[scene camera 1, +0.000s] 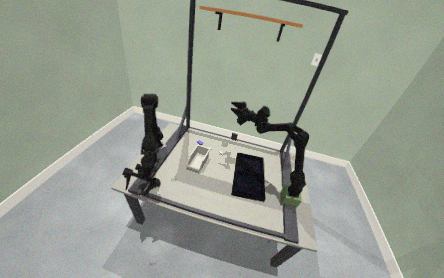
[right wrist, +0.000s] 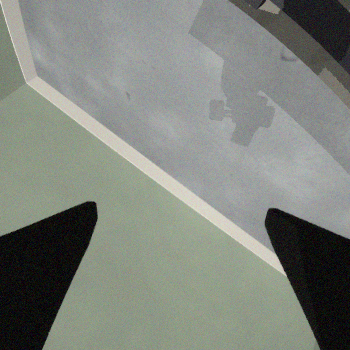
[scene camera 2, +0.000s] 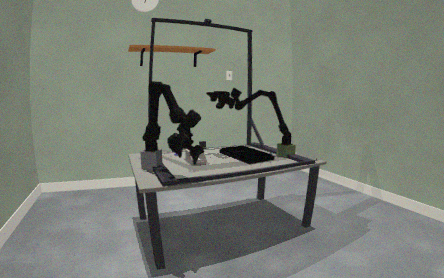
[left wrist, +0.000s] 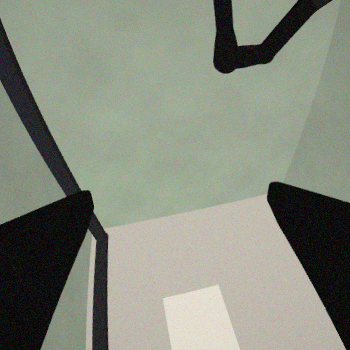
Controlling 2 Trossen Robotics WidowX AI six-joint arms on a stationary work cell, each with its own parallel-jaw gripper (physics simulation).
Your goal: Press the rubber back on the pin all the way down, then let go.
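Where they show: left gripper, fingertip midpoint: [scene camera 1: 231, 105] [scene camera 2: 210, 92] [left wrist: 180, 194]; right gripper, fingertip midpoint: [scene camera 1: 135, 193] [right wrist: 183, 213] [scene camera 2: 187, 160]; left arm's base at its link origin: [scene camera 1: 293, 192] [scene camera 2: 286, 144]; right arm's base at its link origin: [scene camera 2: 151, 150].
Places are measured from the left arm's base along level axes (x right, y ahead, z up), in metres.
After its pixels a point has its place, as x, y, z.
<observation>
A small blue piece [scene camera 1: 200, 142] @[0.316, 0.703, -0.074] lies behind a light grey open box [scene camera 1: 199, 159] @[0.139, 0.649, -0.081]. A small white piece [scene camera 1: 221, 153] @[0.260, 0.511, -0.079] lies right of the box, and a tiny pale thing [scene camera 1: 174, 179] @[-0.087, 0.739, -0.083] in front of it. They are too small to tell which is the pin or the rubber. My left gripper [scene camera 1: 233, 108] @[0.224, 0.505, 0.355] [scene camera 2: 210, 95] @[0.224, 0.505, 0.355] [left wrist: 180, 194] @[0.224, 0.505, 0.355] is open and empty, high above the back of the table. My right gripper [scene camera 1: 136, 186] @[-0.319, 0.839, 0.040] [scene camera 2: 187, 158] @[-0.319, 0.839, 0.040] [right wrist: 183, 213] @[-0.319, 0.839, 0.040] is open and empty near the table's left end in scene camera 1, apart from these things.
A black tray [scene camera 1: 249, 176] @[0.106, 0.272, -0.079] [scene camera 2: 247, 154] @[0.112, 0.264, -0.073] lies right of the box. A dark upright frame [scene camera 1: 190, 65] @[0.470, 0.871, 0.470] [scene camera 2: 250, 90] @[0.464, 0.028, 0.391] stands over the table, with a dark rail [scene camera 1: 215, 216] @[-0.251, 0.423, -0.066] along its front edge. A small dark block [scene camera 1: 234, 136] @[0.478, 0.451, -0.049] stands at the back.
</observation>
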